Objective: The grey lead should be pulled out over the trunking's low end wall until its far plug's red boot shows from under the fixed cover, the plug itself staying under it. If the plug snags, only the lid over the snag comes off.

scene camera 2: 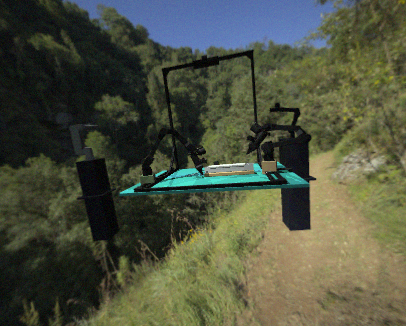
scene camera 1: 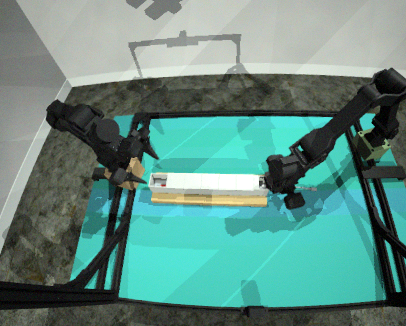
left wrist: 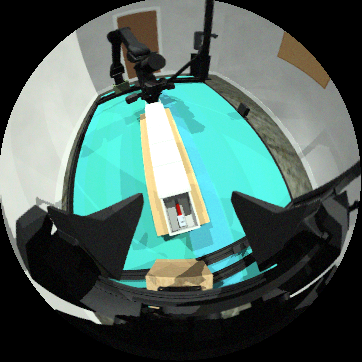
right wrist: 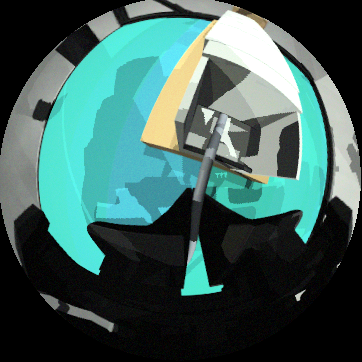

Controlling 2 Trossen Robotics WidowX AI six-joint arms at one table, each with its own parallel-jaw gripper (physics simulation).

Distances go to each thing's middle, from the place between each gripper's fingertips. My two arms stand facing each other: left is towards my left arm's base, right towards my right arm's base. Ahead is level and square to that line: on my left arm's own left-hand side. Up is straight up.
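Labels:
Starting with my right hand, I find it 2 cm below the grey lead (right wrist: pixel 204 171), 2 cm short of it and 10 cm to the right of it. The trunking (scene camera 1: pixel 160 194) is 3 cm above my right hand, 4 cm ahead of it and 22 cm to the left of it. Counted from my left hand, that same trunking is 12 cm below, 2 cm behind and 16 cm to the right, while the grey lead is 13 cm below, 3 cm behind and 28 cm to the right. Going by its middle, the lead is nearer to my right hand than to my left hand.

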